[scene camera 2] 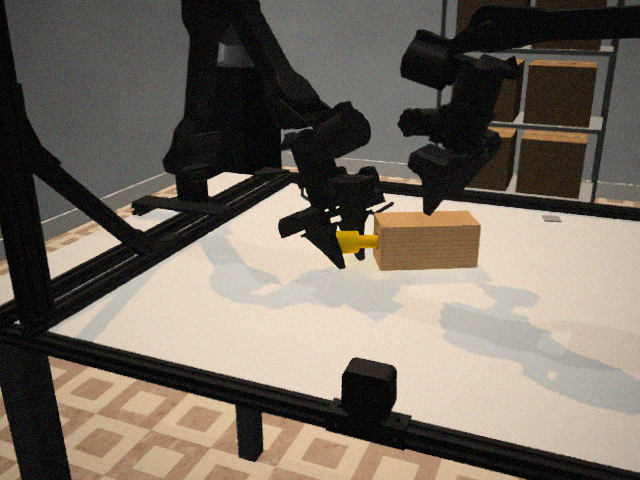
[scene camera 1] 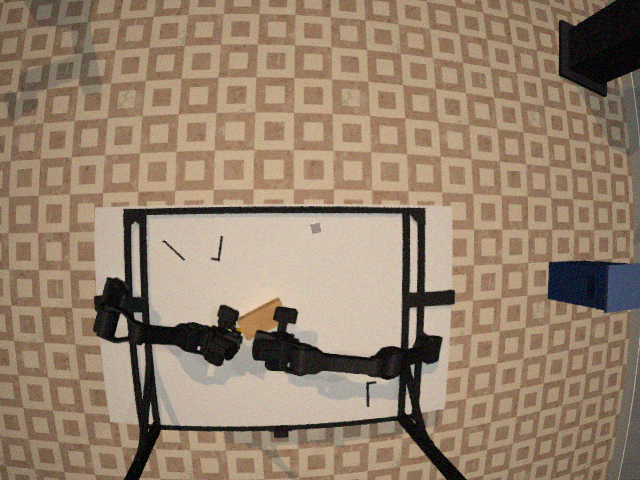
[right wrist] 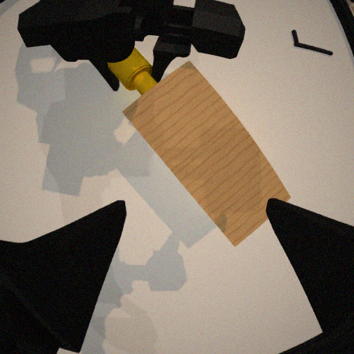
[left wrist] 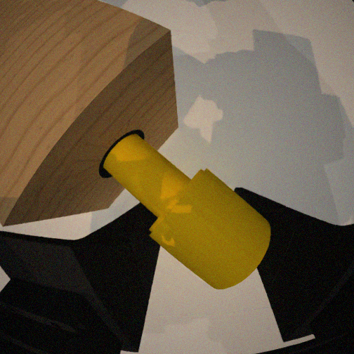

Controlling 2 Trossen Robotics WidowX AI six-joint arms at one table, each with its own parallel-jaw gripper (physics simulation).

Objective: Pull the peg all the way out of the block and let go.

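Frame: origin at the left arm's base, x back, y right, z up, level; centimetres.
Seen in the pictures: left gripper, fingertip midpoint: [scene camera 2: 352, 264] [scene camera 1: 233, 335]; right gripper, fingertip midpoint: [scene camera 2: 440, 204] [scene camera 1: 272, 331]; left arm's base at its link origin: [scene camera 2: 192, 200] [scene camera 1: 118, 290]; right arm's base at its link origin: [scene camera 1: 423, 343].
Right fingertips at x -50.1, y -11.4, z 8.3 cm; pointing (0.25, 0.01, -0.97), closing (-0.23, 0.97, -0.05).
Observation:
Pixels of each thing's top centre, then the offset from my right fingertips to it. "spot": a spot on its surface instead.
- wooden block at its top centre: [scene camera 2: 426, 218] [scene camera 1: 263, 320] dx +3.4, dy -1.2, dz -3.3 cm
- yellow peg at its top centre: [scene camera 2: 376, 230] dx +8.0, dy +4.9, dz -4.9 cm
- small grey square at a spot on its surface: [scene camera 2: 551, 218] [scene camera 1: 315, 229] spot: dx -0.4, dy -33.6, dz -9.9 cm
A wooden block [scene camera 1: 261, 318] [scene camera 2: 428, 241] [left wrist: 55, 85] [right wrist: 207, 155] lies near the table's middle. A yellow peg [scene camera 2: 351, 241] [left wrist: 210, 230] [right wrist: 131, 69] has a thick head and a thinner shaft, whose far end is inside the hole in the block's end face. My left gripper [scene camera 2: 351, 260] [left wrist: 199, 195] is shut on the peg's head; a stretch of shaft shows between head and block. My right gripper [right wrist: 198, 206] is open and empty above the block's far end; in the right wrist view one fingertip overlaps the block's corner. In scene camera 1 the arms hide most of the peg.
A black frame [scene camera 1: 273, 210] [scene camera 2: 170, 369] borders the white table. Thin black marks [scene camera 1: 220, 249] [right wrist: 312, 48] and a small grey square [scene camera 1: 315, 227] [scene camera 2: 551, 218] are on the table. The two arms are close together in scene camera 1. A shelf with boxes [scene camera 2: 560, 93] stands behind.

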